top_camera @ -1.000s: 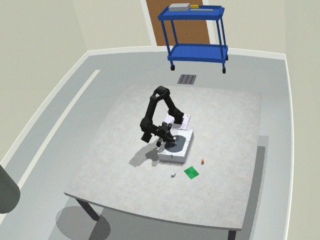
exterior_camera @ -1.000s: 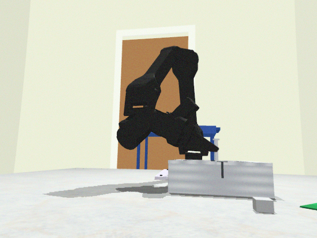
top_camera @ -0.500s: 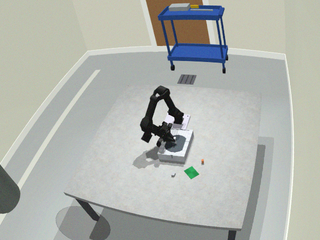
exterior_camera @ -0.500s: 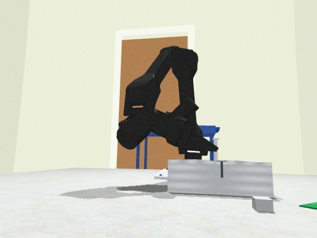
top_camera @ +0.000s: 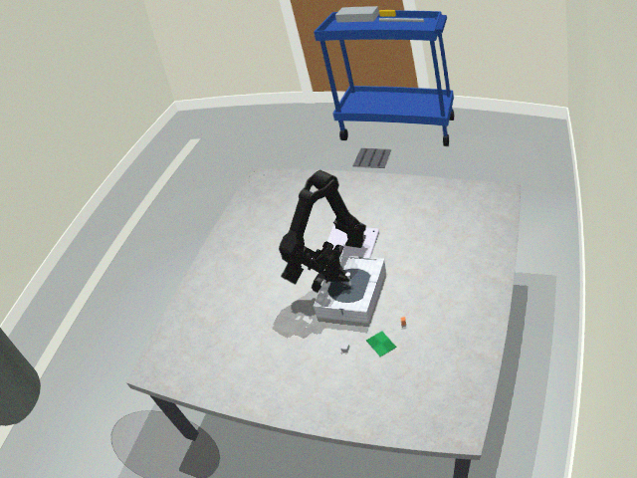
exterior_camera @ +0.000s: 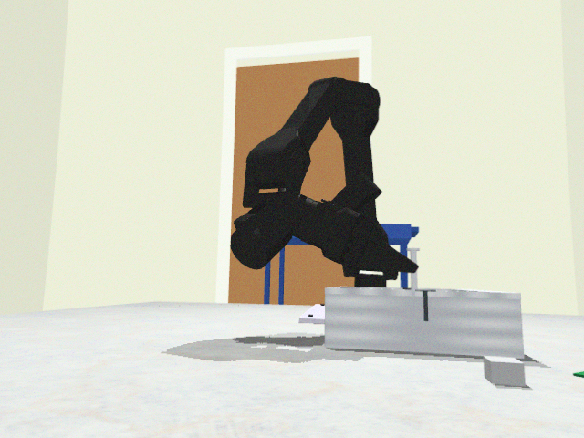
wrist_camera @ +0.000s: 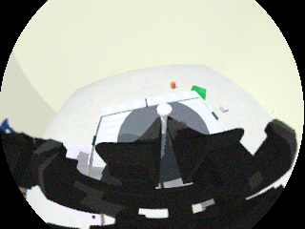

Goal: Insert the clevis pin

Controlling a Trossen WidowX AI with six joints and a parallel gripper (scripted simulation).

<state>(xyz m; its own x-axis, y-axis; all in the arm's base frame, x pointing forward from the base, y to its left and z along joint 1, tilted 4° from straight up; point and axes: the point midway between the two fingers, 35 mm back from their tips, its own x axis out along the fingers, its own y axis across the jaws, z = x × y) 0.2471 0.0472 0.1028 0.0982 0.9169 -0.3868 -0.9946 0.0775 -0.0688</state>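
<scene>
Right now the rimmed steel tray is 4 cm below my gripper tip, 1 cm to the right of it and 1 cm behind it. The rest, counted from my gripper tip: dark aluminium disc 3 cm below; steel clevis pin right at my gripper tip; small orange cube 21 cm to the left, 9 cm ahead, 7 cm below.
</scene>
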